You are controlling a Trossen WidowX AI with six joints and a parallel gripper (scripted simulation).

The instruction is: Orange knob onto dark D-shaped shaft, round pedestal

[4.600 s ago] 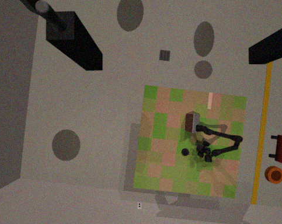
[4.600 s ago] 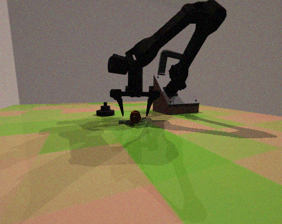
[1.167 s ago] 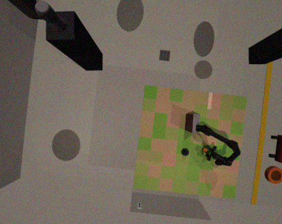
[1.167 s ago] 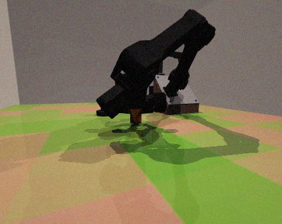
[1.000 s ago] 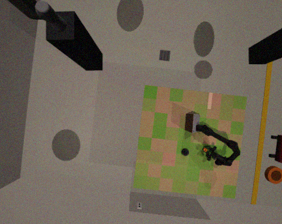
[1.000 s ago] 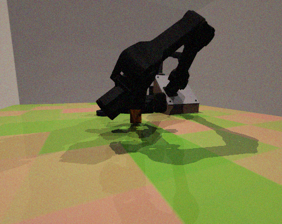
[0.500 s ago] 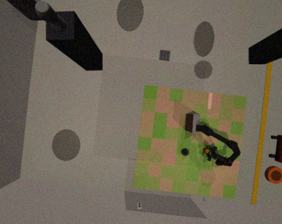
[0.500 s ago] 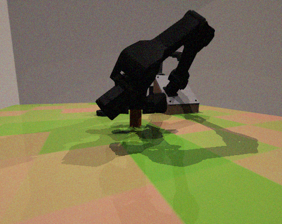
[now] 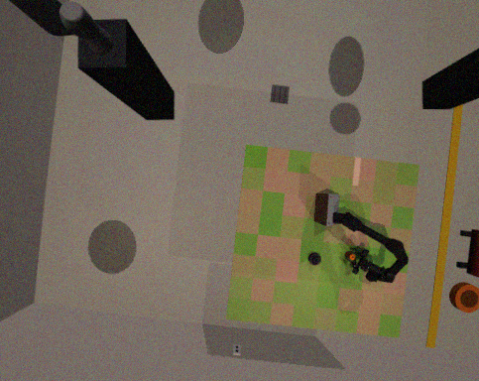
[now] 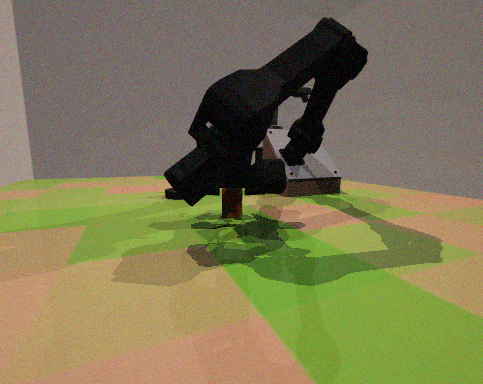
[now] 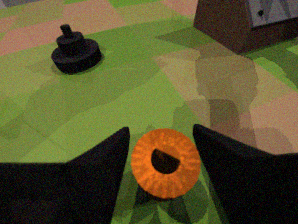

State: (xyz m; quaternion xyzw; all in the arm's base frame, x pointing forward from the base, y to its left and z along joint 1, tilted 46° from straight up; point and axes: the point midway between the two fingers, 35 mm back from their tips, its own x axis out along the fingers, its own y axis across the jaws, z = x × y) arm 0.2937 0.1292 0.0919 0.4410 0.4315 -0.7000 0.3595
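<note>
The orange knob is 10 mm ahead of my gripper tip, 30 mm to the left of it and 10 mm below it. Round my gripper tip: dark pedestal 40 mm ahead, 220 mm to the right, 10 mm below.
</note>
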